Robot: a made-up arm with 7 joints.
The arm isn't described. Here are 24 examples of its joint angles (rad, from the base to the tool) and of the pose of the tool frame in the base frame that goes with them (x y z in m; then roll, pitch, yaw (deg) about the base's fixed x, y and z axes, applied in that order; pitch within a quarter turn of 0, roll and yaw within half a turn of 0).
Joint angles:
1: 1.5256 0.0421 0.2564 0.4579 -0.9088 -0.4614 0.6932
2: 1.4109 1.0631 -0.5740 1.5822 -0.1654 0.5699 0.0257
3: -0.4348 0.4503 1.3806 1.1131 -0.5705 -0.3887 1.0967
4: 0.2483 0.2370 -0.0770 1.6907 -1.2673 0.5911 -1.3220
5: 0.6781 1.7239 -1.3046 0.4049 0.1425 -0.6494 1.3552
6: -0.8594 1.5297 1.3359 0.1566 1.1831 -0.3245 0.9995
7: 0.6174 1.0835 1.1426 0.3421 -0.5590 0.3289 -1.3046
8: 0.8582 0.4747 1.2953 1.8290 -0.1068 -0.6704 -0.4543
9: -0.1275 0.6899 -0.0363 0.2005 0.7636 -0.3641 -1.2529
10: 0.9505 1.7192 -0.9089 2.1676 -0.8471 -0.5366 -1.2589
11: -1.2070 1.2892 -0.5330 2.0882 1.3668 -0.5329 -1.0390
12: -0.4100 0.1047 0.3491 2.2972 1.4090 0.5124 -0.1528
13: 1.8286 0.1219 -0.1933 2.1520 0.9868 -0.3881 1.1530
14: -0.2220 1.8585 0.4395 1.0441 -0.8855 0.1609 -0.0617
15: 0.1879 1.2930 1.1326 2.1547 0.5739 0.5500 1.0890
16: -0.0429 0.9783 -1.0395 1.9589 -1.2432 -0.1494 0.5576
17: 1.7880 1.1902 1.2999 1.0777 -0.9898 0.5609 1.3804
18: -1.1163 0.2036 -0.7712 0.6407 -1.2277 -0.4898 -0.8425
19: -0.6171 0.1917 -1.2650 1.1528 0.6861 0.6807 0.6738
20: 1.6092 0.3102 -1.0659 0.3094 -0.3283 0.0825 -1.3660
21: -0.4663 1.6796 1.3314 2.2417 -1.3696 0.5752 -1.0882
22: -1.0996 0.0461 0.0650 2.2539 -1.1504 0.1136 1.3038
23: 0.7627 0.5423 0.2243 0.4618 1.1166 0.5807 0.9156
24: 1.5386 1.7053 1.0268 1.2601 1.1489 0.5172 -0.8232
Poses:
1: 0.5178 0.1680 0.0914 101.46 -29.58 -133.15
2: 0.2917 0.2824 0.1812 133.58 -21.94 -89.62
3: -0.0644 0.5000 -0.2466 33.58 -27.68 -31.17
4: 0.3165 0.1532 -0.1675 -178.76 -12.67 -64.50
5: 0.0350 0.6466 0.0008 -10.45 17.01 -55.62
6: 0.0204 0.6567 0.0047 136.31 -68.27 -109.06
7: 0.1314 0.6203 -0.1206 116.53 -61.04 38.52
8: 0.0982 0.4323 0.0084 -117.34 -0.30 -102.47
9: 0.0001 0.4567 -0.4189 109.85 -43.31 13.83
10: 0.2053 0.2642 0.0210 126.34 43.74 -163.15
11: -0.0717 0.2193 -0.2422 20.03 -20.76 23.45
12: 0.1377 0.1946 -0.1561 -89.44 -29.61 78.46
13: 0.0707 0.0890 0.2462 59.80 30.33 103.48
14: 0.2511 0.4806 0.1593 135.47 49.09 -27.17
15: 0.0634 0.2933 0.1752 95.17 -22.61 -121.47
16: 0.1140 0.1400 -0.2792 29.28 2.04 -160.22
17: -0.0746 0.5734 0.0483 -138.03 -47.60 177.47
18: -0.4004 0.1058 -0.3236 3.03 -47.43 -80.01
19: -0.1832 -0.0402 -0.3858 -92.01 16.10 -44.84
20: 0.5244 0.2099 0.0597 178.30 -9.74 -84.82
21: 0.1410 0.2009 0.1693 -92.16 19.54 -30.59
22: 0.0015 0.1346 -0.2323 -11.34 -14.64 -74.62
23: 0.3792 0.4046 -0.2281 -108.51 -22.85 79.35
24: -0.2600 0.4400 0.1407 -101.18 20.50 -160.83
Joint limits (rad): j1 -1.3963..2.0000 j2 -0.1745..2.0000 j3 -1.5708..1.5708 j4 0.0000..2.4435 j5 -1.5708..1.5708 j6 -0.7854..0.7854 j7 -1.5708..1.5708
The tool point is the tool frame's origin. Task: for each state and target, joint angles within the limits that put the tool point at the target. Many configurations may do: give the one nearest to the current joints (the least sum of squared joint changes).
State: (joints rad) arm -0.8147 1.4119 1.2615 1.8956 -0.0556 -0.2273 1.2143
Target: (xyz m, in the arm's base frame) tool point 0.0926 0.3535 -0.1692
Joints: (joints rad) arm -1.2291 0.9568 0.7037 1.9444 -0.0556 -0.2273 1.2143
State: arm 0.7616 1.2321 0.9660 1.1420 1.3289 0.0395 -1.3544
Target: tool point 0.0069 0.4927 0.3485
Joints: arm 0.1279 2.0000 1.2548 0.6625 1.3289 0.0395 -1.3544
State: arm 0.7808 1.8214 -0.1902 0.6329 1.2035 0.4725 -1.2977
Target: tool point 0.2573 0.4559 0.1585
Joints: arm 1.2256 1.2361 -0.2743 1.1546 1.2035 0.4725 -1.2977
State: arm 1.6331 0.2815 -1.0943 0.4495 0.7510 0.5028 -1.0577
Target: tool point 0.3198 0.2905 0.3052
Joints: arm 1.9771 0.7775 -0.8247 1.0073 0.7510 0.5028 -1.0577
